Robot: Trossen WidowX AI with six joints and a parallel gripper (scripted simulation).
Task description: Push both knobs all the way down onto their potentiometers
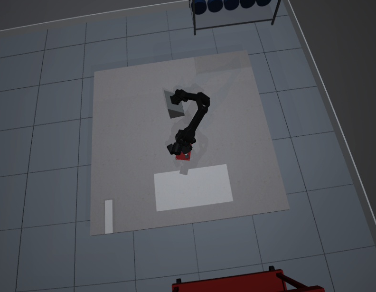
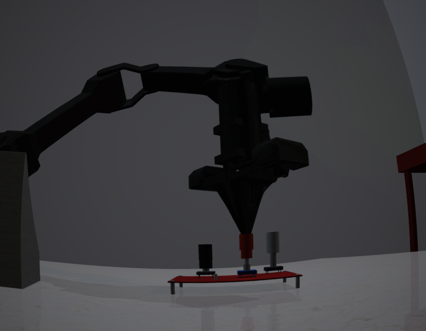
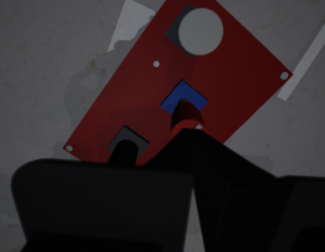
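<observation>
Right now my gripper tip is 1 cm above the red knob. The rest, counted from my gripper tip: black knob: 5 cm behind, 3 cm to the left, 3 cm below.
</observation>
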